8 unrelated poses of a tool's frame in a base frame.
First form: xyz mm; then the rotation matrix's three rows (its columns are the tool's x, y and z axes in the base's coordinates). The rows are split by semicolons.
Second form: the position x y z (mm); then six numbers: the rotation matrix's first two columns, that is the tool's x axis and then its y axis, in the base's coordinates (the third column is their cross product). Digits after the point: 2 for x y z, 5 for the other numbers.
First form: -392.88 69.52 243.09; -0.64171 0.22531 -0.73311; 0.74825 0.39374 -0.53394; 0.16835 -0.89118 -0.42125
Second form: -392.88 69.52 243.09 -0.64171 0.74825 0.16835 0.22531 0.39374 -0.89118
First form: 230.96 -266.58 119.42; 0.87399 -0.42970 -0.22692; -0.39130 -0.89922 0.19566; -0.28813 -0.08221 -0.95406
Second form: 230.96 -266.58 119.42 0.87399 -0.39130 -0.28813 -0.42970 -0.89922 -0.08221
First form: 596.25 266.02 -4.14; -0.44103 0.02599 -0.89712; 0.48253 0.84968 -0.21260; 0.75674 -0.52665 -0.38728
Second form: 596.25 266.02 -4.14 -0.44103 0.48253 0.75674 0.02599 0.84968 -0.52665
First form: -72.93 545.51 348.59; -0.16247 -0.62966 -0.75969; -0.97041 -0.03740 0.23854; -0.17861 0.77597 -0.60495
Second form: -72.93 545.51 348.59 -0.16247 -0.97041 -0.17861 -0.62966 -0.03740 0.77597
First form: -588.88 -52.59 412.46; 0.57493 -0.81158 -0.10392; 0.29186 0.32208 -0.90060; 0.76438 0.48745 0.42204
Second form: -588.88 -52.59 412.46 0.57493 0.29186 0.76438 -0.81158 0.32208 0.48745
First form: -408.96 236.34 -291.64; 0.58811 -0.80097 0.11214; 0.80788 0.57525 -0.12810; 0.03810 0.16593 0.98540
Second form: -408.96 236.34 -291.64 0.58811 0.80788 0.03810 -0.80097 0.57525 0.16593
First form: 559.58 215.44 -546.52; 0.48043 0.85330 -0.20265; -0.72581 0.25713 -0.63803; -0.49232 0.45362 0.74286
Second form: 559.58 215.44 -546.52 0.48043 -0.72581 -0.49232 0.85330 0.25713 0.45362
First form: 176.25 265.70 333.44; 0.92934 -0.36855 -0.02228; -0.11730 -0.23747 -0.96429; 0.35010 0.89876 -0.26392
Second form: 176.25 265.70 333.44 0.92934 -0.11730 0.35010 -0.36855 -0.23747 0.89876
